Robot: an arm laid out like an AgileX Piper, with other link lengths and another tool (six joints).
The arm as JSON. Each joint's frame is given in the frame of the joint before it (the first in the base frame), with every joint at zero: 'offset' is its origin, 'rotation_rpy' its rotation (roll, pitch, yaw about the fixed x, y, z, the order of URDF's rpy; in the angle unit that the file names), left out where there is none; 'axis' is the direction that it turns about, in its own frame. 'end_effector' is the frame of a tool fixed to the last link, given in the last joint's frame.
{
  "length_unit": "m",
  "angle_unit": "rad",
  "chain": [
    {
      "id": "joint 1",
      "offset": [
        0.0,
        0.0,
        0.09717
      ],
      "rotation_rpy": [
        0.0,
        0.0,
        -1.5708
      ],
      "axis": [
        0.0,
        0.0,
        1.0
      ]
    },
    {
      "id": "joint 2",
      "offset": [
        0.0,
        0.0,
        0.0
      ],
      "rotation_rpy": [
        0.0,
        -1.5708,
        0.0
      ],
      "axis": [
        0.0,
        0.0,
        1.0
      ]
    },
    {
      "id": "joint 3",
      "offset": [
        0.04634,
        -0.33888,
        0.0
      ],
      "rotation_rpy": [
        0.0,
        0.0,
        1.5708
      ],
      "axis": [
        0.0,
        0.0,
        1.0
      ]
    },
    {
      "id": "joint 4",
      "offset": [
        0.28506,
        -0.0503,
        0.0
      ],
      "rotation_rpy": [
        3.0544,
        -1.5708,
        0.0
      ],
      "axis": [
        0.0,
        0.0,
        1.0
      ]
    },
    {
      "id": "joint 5",
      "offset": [
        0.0,
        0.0,
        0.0
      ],
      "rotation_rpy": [
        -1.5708,
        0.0,
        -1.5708
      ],
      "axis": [
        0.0,
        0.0,
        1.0
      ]
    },
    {
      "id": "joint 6",
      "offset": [
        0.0,
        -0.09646,
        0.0
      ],
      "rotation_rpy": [
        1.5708,
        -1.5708,
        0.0
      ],
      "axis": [
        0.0,
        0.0,
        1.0
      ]
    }
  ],
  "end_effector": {
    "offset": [
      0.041,
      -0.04,
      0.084
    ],
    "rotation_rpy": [
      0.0,
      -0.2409,
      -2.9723
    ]
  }
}
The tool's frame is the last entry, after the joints.
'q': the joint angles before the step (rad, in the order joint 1, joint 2, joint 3, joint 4, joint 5, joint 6). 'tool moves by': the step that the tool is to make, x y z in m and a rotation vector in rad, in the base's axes. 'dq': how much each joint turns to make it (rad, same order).
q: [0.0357 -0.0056 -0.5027 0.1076 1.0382 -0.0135]
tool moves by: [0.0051 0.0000 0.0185 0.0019 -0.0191 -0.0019]
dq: [0.0004 0.0478 -0.0456 -0.0004 -0.0215 0.0003]
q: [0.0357 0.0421 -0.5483 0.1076 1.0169 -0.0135]
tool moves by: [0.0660 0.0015 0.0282 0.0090 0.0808 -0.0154]
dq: [0.0005 0.3156 -0.0605 0.0032 -0.1758 0.0005]
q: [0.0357 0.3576 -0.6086 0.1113 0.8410 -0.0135]
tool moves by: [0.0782 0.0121 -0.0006 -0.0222 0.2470 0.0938]
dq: [0.0002 0.4274 -0.1359 0.0969 -0.0282 -0.1359]
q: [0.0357 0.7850 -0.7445 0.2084 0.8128 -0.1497]
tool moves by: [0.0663 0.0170 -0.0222 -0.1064 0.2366 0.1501]
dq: [0.0981 0.3750 -0.1851 -0.0548 0.0627 -0.0502]
